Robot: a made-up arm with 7 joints. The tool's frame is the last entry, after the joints. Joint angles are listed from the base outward. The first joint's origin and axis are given. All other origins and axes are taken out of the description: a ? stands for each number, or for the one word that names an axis. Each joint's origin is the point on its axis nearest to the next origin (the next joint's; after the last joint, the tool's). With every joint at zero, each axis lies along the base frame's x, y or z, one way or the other. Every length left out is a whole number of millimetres.
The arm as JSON. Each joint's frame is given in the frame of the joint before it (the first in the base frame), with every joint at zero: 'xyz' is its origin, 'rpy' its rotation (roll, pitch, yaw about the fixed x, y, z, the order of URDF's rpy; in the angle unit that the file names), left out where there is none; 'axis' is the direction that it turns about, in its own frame. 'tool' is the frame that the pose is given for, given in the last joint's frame.
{
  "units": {
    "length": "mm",
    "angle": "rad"
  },
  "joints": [
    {
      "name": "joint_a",
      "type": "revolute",
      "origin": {
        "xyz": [
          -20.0,
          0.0,
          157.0
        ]
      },
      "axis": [
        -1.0,
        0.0,
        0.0
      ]
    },
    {
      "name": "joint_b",
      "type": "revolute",
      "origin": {
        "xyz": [
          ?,
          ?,
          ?
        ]
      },
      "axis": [
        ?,
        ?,
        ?
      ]
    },
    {
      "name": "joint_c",
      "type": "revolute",
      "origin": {
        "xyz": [
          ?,
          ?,
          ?
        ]
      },
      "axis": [
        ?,
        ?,
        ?
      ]
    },
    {
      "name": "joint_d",
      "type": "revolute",
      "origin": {
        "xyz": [
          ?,
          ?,
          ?
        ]
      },
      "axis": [
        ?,
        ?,
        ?
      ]
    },
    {
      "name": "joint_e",
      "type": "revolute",
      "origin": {
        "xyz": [
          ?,
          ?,
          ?
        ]
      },
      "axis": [
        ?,
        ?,
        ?
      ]
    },
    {
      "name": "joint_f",
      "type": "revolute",
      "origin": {
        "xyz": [
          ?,
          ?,
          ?
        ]
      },
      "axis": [
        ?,
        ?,
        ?
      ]
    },
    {
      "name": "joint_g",
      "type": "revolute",
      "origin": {
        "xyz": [
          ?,
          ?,
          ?
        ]
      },
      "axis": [
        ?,
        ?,
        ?
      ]
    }
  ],
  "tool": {
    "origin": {
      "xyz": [
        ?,
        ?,
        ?
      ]
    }
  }
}
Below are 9 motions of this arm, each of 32 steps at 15 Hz.
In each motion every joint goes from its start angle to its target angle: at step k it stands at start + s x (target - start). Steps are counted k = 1, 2, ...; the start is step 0. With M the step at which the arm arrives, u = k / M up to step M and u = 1 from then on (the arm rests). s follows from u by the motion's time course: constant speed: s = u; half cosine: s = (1 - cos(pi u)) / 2; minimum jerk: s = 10 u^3 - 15 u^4 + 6 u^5.
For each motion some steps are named. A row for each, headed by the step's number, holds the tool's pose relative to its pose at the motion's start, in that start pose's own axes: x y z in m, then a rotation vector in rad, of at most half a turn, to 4 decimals.
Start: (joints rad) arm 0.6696 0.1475 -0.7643 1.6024 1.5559 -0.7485 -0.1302
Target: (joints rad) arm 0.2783 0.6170 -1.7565 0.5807 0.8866 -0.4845 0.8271
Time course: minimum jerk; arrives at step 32
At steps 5, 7, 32:
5: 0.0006 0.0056 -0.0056 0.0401 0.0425 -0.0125
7: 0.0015 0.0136 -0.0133 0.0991 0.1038 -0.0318
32: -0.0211 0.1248 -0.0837 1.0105 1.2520 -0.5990

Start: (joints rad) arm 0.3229 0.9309 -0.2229 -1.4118 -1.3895 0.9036 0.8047
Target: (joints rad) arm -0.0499 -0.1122 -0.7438 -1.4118 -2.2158 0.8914 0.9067
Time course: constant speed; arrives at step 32
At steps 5, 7, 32:
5: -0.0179 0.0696 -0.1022 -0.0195 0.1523 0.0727
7: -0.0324 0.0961 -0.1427 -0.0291 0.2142 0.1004
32: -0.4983 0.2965 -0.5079 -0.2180 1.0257 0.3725

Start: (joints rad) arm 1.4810 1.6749 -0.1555 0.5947 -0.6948 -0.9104 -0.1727
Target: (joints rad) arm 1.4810 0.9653 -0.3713 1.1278 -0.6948 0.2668 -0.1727
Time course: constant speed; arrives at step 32
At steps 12, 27, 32:
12: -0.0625 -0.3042 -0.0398 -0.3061 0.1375 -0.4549
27: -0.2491 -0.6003 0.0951 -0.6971 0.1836 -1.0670
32: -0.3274 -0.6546 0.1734 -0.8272 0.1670 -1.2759

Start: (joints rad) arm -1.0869 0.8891 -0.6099 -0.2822 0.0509 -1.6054 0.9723
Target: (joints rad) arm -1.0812 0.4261 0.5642 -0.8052 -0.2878 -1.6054 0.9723
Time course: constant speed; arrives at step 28
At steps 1, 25, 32:
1: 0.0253 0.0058 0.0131 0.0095 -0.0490 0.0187
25: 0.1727 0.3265 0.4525 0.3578 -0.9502 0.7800
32: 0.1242 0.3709 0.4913 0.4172 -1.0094 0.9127

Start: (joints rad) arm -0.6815 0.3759 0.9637 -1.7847 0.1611 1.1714 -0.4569
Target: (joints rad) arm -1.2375 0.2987 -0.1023 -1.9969 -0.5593 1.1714 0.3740
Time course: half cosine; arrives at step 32
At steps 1, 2, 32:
1: -0.0002 0.0008 -0.0007 0.0016 0.0001 0.0000
2: -0.0007 0.0032 -0.0029 0.0066 0.0006 0.0000
32: -0.1046 0.3507 -0.3315 0.6983 0.2291 0.0334

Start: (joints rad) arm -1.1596 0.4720 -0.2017 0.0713 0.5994 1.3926 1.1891
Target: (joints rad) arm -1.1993 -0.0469 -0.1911 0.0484 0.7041 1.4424 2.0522
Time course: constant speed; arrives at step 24
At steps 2, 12, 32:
2: -0.0025 -0.0098 -0.0030 0.1219 -0.0160 0.0085
12: -0.0168 -0.0676 -0.0159 0.7315 -0.0879 0.0655
32: -0.0364 -0.1607 -0.0438 1.4615 -0.1557 0.1685

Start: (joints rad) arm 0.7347 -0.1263 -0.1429 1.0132 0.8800 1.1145 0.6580
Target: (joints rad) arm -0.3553 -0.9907 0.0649 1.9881 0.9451 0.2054 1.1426
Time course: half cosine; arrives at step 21
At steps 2, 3, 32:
2: -0.0015 -0.0047 -0.0200 0.0477 0.0146 0.0279
3: -0.0035 -0.0092 -0.0440 0.1055 0.0317 0.0635
32: -0.2148 0.1214 -0.5188 0.9181 0.3578 1.9122

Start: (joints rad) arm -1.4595 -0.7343 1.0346 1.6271 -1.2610 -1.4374 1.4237
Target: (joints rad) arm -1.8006 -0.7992 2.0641 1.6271 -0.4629 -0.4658 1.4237
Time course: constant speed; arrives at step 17
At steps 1, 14, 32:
1: 0.0145 -0.0232 0.0504 -0.1204 -0.0767 0.0056
14: -0.0120 0.2049 0.5441 -1.6115 -0.8958 0.5865
32: -0.0465 0.3022 0.5299 -1.9199 -0.9493 0.8635

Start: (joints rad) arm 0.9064 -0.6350 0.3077 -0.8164 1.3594 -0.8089 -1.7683
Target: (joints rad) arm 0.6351 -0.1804 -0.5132 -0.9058 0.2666 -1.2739 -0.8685
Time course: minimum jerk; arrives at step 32
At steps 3, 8, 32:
3: -0.0013 0.0009 0.0032 0.0086 -0.0088 0.0056
8: -0.0232 0.0115 0.0461 0.1269 -0.1227 0.0878
32: -0.4437 -0.1127 0.2402 1.2482 -0.6044 1.2949

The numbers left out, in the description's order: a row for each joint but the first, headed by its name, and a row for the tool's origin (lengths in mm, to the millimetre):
joint_b: xyz 0.0 -398.0 -100.0, axis 0.0 1.0 0.0
joint_c: xyz -78.0 0.0 -99.0, axis 1.0 0.0 0.0
joint_d: xyz 0.0 84.0 -123.0, axis 0.0 0.0 1.0
joint_e: xyz -294.0 -130.0 0.0, axis 0.0 -1.0 0.0
joint_f: xyz -105.0 0.0 -107.0, axis 0.0 0.0 -1.0
joint_g: xyz 306.0 6.0 0.0, axis 1.0 0.0 0.0
tool: xyz 0.0 44.0 -72.0

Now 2 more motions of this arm.
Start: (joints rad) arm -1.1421 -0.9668 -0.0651 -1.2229 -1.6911 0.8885 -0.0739
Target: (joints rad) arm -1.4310 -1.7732 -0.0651 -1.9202 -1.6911 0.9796 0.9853
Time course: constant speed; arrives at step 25
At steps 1, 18, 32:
1: -0.0102 0.0349 -0.0080 0.0680 0.0231 0.0341
18: -0.3728 0.4598 0.0025 1.1040 0.7137 0.4333
32: -0.5614 0.5084 0.0691 1.4132 1.1425 0.4627

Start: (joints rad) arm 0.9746 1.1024 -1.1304 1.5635 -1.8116 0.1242 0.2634
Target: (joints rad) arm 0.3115 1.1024 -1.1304 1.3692 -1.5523 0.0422 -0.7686
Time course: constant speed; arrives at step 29
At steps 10, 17, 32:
10: 0.0217 -0.1223 0.1225 -0.3169 -0.2100 -0.1359
17: 0.0144 -0.2094 0.2187 -0.5463 -0.3362 -0.2733
32: -0.0505 -0.3503 0.3957 -0.9410 -0.4956 -0.5895

